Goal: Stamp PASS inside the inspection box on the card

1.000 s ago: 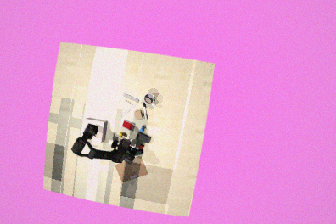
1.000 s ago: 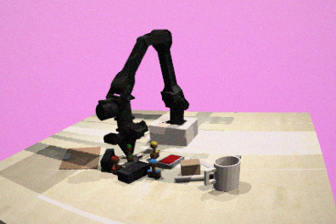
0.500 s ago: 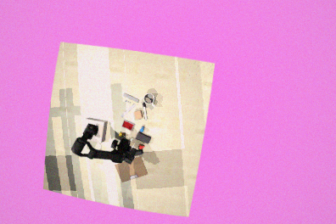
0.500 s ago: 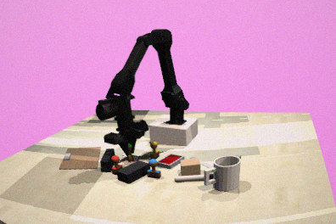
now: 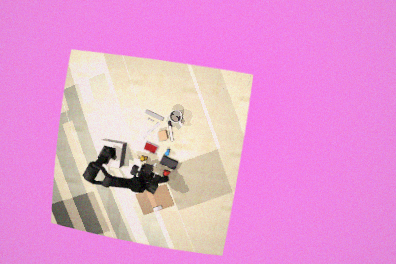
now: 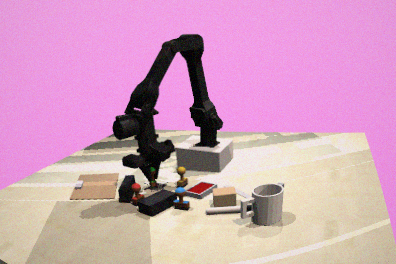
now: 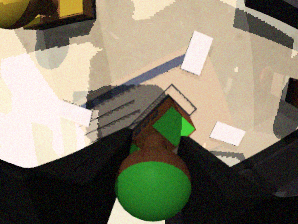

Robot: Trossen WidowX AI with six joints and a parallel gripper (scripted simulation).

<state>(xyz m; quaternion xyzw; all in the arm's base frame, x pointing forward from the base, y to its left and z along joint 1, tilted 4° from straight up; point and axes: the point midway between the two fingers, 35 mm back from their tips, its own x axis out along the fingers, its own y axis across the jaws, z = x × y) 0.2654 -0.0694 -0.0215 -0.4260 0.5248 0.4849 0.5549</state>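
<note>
The white card lies 30 mm below my gripper tip. The rest, counted from my gripper tip: red-knobbed stamp: 120 mm ahead, 20 mm to the left, 10 mm below; green-knobbed stamp: right at my gripper tip; yellow-knobbed stamp: 70 mm to the left, 50 mm behind, 10 mm below.
</note>
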